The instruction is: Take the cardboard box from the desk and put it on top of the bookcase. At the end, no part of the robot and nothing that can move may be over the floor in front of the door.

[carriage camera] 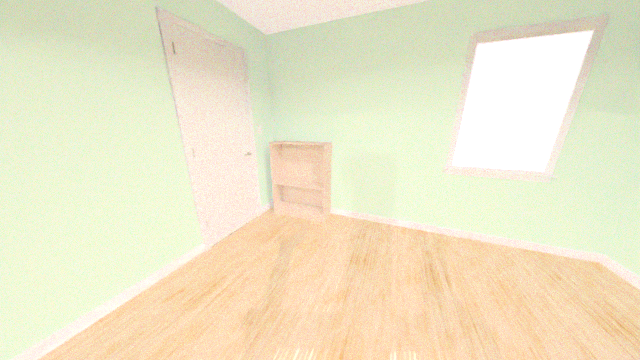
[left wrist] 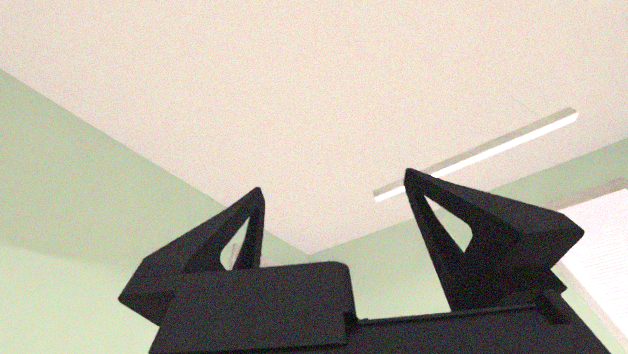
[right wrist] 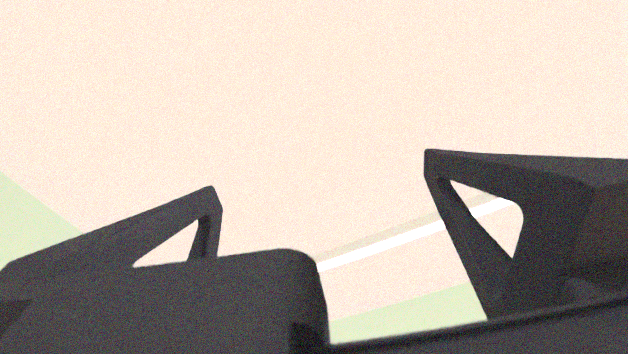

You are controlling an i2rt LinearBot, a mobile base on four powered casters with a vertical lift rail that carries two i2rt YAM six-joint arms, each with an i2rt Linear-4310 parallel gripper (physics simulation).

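Places are measured from the left arm's base along level axes (x right, y ahead, z up), in centimetres.
Pixels of known places: left gripper, between the fingertips: (left wrist: 332, 185); right gripper, between the fingertips: (right wrist: 318, 180).
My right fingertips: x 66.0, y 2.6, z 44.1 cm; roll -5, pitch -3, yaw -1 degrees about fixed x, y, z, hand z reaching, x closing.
Behind a point stands the place of what it marks.
A pale wooden bookcase (carriage camera: 327, 180) @[z -28.5, x 38.7, y 227.0 cm] stands in the far corner in the carriage view, right of the door, against the far wall. Its top board shows no object on it. The pale door (carriage camera: 220, 130) @[z 36.2, x -76.3, y 192.0 cm] is shut, in the left wall. The cardboard box and the desk do not show in these views. My left gripper (left wrist: 332, 185) @[z 43.3, x 0.8, y 4.8 cm] is open and empty, tilted up toward the ceiling. My right gripper (right wrist: 318, 180) @[z 44.1, x 66.0, y 2.6 cm] is open and empty, also tilted up toward the ceiling. Both are far from the bookcase.
The wood floor (carriage camera: 350, 290) @[z -85.8, x 56.1, y 110.2 cm] runs from the robot to the bookcase and along the door wall. A bright window (carriage camera: 522, 105) @[z 60.6, x 218.4, y 179.7 cm] is in the wall at the right. A long ceiling lamp (left wrist: 505, 146) @[z 121.9, x 110.9, y 93.4 cm] (right wrist: 382, 245) @[z 121.9, x 83.1, y 103.6 cm] hangs overhead. A white baseboard (carriage camera: 125, 295) @[z -80.2, x -113.3, y 95.6 cm] edges the left wall.
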